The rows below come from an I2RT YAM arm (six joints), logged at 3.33 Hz.
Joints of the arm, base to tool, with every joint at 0 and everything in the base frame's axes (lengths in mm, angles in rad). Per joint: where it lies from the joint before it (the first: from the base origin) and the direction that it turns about. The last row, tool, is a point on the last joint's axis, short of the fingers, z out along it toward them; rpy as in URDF.
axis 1: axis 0 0 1 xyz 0 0 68
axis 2: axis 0 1 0 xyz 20 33.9 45.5
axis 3: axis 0 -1 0 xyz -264 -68.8 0
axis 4: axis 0 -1 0 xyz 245 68.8 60
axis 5: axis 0 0 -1 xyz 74 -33.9 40.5
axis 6: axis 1 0 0 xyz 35.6 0 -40.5
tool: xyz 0 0 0 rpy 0 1.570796 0
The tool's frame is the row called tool.
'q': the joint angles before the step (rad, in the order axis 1, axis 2, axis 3, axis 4, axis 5, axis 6). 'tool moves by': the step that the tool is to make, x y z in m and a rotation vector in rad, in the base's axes. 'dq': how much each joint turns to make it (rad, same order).
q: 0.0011, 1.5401, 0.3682, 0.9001, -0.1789, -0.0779
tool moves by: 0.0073, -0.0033, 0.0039, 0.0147, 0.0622, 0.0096
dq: -0.0157, -0.0137, 0.0521, -0.1269, -0.0283, 0.0062
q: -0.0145, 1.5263, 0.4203, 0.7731, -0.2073, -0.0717
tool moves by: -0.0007, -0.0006, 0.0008, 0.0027, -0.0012, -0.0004
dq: -0.0026, -0.0060, -0.0016, -0.0028, -0.0030, 0.0019
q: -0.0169, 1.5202, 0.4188, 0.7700, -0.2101, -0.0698
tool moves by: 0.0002, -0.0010, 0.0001, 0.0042, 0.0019, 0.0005
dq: -0.0044, 0.0000, 0.0015, -0.0029, -0.0060, 0.0024
